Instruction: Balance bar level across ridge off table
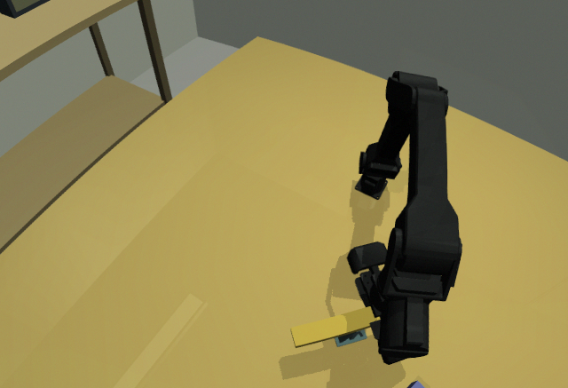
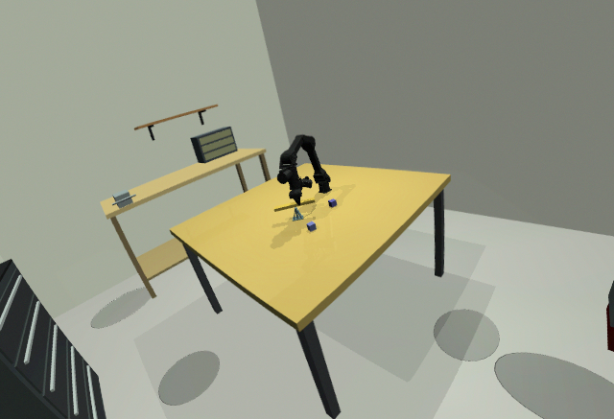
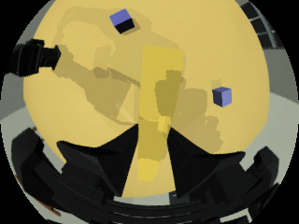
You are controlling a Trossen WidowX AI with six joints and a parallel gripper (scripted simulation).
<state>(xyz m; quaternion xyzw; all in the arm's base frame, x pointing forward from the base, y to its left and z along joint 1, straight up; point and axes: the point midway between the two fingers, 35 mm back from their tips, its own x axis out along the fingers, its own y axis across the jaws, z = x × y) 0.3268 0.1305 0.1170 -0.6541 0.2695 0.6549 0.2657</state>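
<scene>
The yellow bar is 20 mm ahead of my gripper tip and 20 mm to the right of it.
</scene>
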